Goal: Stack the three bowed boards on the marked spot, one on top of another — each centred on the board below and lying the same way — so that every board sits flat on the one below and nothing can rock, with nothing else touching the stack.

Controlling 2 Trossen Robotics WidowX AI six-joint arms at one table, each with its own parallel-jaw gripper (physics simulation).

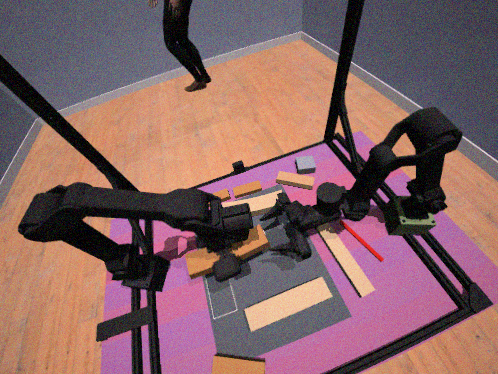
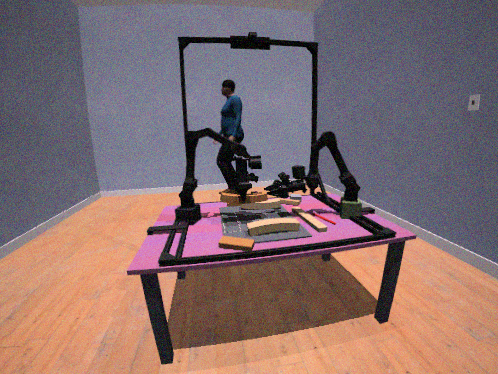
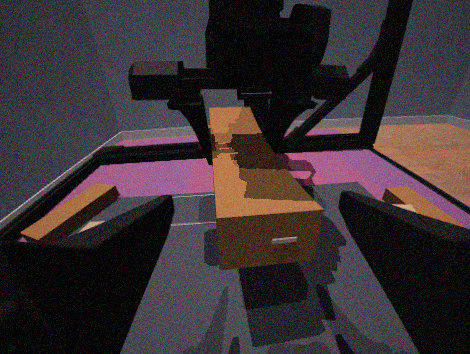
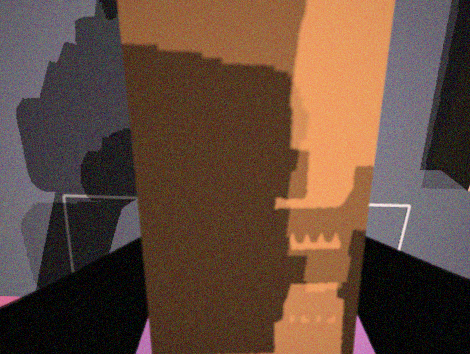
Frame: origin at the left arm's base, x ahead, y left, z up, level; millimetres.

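Seen in the pictures: left gripper, fingertip midpoint: (image 1: 264,234) (image 2: 265,191) (image 3: 256,201); right gripper, fingertip midpoint: (image 1: 226,253) (image 2: 242,199) (image 3: 239,162) (image 4: 249,243); left arm's base at its link origin: (image 1: 414,209) (image 2: 350,200); right arm's base at its link origin: (image 1: 139,269) (image 2: 187,206).
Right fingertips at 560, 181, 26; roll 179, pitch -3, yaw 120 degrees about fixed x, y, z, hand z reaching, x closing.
Note:
Pixels of each thing's top centre, then the offset from my right fingertips to it, as dx, dy, dz. Level surfaces: height alone.
- orange-brown bowed board at its top centre: (image 4: 267,297) (image 3: 240,128) (image 1: 226,247) (image 2: 244,191) -9, -6, +43
- grey mat at its surface level: dz -113
- pale bowed board at its top centre: (image 1: 289,302) (image 2: 274,220) -183, +103, -62
- pale plank at its top centre: (image 1: 336,245) (image 2: 307,216) -331, -80, -97
- red stick at its top centre: (image 1: 360,239) (image 2: 323,217) -414, -110, -113
- pale block at its top centre: (image 1: 295,177) (image 2: 288,199) -201, -345, -91
- grey block at its top centre: (image 1: 305,162) -243, -422, -83
- orange block at its top centre: (image 3: 71,204) (image 1: 237,371) (image 2: 236,240) -58, +276, -87
My right gripper (image 2: 243,199) (image 3: 239,162) (image 4: 249,243) is shut on an orange-brown bowed board (image 1: 257,241) (image 2: 227,198) (image 3: 267,240) (image 4: 215,150), gripped across its width and held above the grey mat (image 1: 235,340). A white outline (image 1: 225,314) (image 3: 192,223) (image 4: 68,232) on the mat is the marked spot, partly hidden by board and arm. My left gripper (image 1: 265,235) (image 2: 267,190) (image 3: 256,201) is open, its fingers apart near the held board's end. A pale bowed board (image 1: 289,303) (image 2: 274,226) lies at the mat's front; another (image 1: 257,201) (image 2: 262,204) at its back.
A pale plank (image 1: 347,260) (image 2: 310,220) and a red stick (image 1: 362,241) (image 2: 325,217) lie right of the mat. Orange blocks (image 1: 247,189) (image 1: 221,195), a pale block (image 1: 295,180) and a grey block (image 1: 305,164) lie behind. An orange block (image 1: 238,366) (image 2: 236,243) lies in front.

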